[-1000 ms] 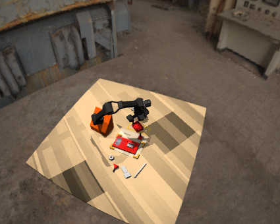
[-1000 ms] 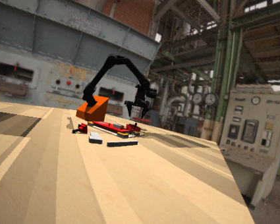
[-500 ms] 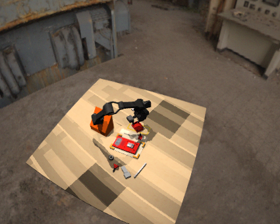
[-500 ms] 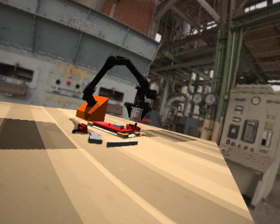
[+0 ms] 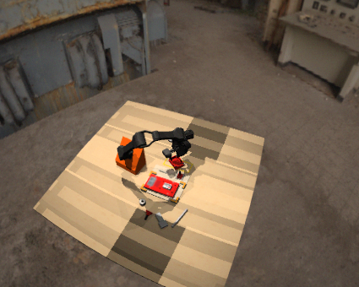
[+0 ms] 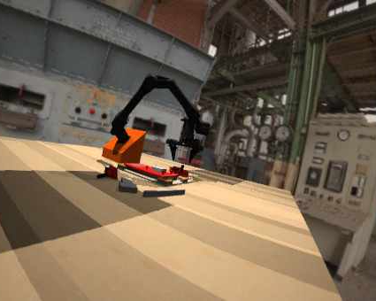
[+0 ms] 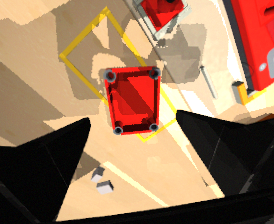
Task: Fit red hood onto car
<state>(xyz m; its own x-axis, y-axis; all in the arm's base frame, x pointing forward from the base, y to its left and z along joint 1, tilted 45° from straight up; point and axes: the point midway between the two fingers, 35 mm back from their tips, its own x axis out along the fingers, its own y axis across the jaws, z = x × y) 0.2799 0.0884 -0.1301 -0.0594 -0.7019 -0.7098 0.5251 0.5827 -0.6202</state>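
The red hood lies 60 mm below my gripper tip. The rest, counted from my gripper tip: thin grey rod (210 mm ahead, 370 mm to the right, 60 mm below).
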